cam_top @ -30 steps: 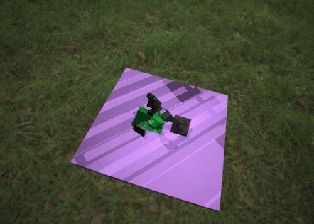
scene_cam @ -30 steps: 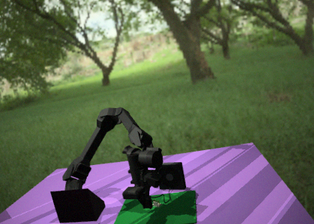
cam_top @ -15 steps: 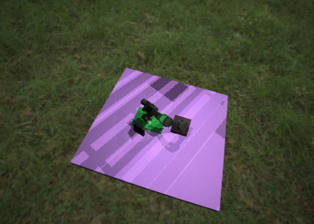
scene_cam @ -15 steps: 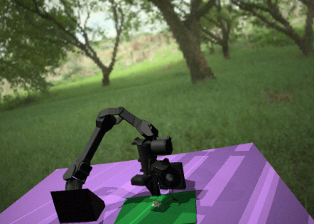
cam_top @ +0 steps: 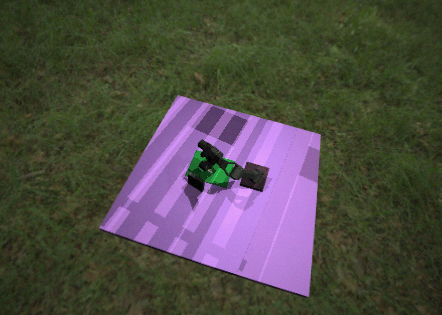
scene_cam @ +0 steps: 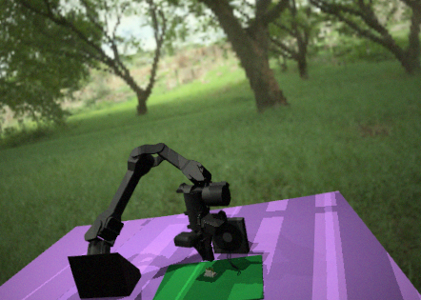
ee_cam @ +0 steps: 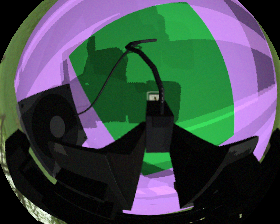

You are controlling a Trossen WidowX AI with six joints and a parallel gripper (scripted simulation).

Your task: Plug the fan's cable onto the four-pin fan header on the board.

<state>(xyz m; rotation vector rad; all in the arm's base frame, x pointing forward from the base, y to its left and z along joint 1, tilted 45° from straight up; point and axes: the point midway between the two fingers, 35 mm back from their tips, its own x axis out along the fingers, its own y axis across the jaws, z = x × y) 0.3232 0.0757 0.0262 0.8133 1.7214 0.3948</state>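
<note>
Now: gripper tip 80 mm above the green board, 30 mm to the left of it and 10 mm short of it. The rest, counted from my gripper tip: black fan: 140 mm to the left, 40 mm ahead, 10 mm below; then black plug: 10 mm ahead, 10 mm above.
</note>
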